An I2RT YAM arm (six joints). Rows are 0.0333 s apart.
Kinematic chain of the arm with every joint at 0, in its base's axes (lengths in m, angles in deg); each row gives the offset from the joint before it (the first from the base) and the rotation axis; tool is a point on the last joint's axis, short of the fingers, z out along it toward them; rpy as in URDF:
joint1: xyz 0 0 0.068 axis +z
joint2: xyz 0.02 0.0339 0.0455 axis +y
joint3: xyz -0.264 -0.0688 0 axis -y
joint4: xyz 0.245 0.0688 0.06 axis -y
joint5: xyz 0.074 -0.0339 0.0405 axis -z
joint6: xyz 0.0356 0 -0.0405 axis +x
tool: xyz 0 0 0 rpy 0 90 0
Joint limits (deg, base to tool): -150..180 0..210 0..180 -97..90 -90..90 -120..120
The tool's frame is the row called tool.
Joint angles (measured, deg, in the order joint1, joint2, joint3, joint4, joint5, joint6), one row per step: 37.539 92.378 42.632 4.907 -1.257 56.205; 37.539 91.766 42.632 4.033 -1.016 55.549; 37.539 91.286 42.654 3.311 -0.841 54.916; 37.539 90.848 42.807 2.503 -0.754 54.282; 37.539 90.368 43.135 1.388 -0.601 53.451; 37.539 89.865 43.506 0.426 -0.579 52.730; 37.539 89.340 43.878 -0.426 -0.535 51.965; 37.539 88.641 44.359 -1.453 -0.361 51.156; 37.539 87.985 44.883 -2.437 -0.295 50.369; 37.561 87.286 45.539 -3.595 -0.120 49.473; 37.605 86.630 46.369 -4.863 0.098 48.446; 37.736 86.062 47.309 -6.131 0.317 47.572; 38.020 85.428 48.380 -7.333 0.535 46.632
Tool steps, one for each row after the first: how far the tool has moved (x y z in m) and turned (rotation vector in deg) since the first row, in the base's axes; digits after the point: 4 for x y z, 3 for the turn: -0.0012 -0.0011 0.0019 -0.655 -0.189 0.293; -0.0021 -0.0019 0.0035 -1.234 -0.370 0.619; -0.0027 -0.0025 0.0054 -1.763 -0.516 1.010; -0.0032 -0.0030 0.0080 -2.490 -0.701 1.498; -0.0034 -0.0032 0.0111 -2.950 -0.958 1.997; -0.0036 -0.0034 0.0145 -3.368 -1.349 2.510; -0.0038 -0.0036 0.0191 -3.823 -1.898 2.958; -0.0039 -0.0038 0.0237 -4.180 -2.429 3.463; -0.0040 -0.0038 0.0291 -4.662 -3.052 3.988; -0.0038 -0.0036 0.0350 -5.233 -3.766 4.593; -0.0037 -0.0028 0.0412 -5.708 -4.434 5.173; -0.0039 -0.0011 0.0485 -6.062 -5.354 5.930
